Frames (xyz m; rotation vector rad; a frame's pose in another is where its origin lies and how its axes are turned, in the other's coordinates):
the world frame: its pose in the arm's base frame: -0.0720 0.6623 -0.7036 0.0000 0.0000 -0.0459
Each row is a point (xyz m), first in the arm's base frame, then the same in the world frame.
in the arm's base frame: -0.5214 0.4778 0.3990
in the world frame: -0.4405 -0.2049 1.1026
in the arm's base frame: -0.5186 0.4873 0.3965
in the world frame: -0.4381 -0.1953 1.1001
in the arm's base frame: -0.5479 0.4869 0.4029
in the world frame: -0.4674 -0.1971 1.1065
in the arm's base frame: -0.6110 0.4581 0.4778
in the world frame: -0.5291 -0.2287 1.1814
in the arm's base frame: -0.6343 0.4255 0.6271
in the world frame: -0.5508 -0.2624 1.3307
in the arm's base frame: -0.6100 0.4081 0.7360
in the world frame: -0.5258 -0.2786 1.4396
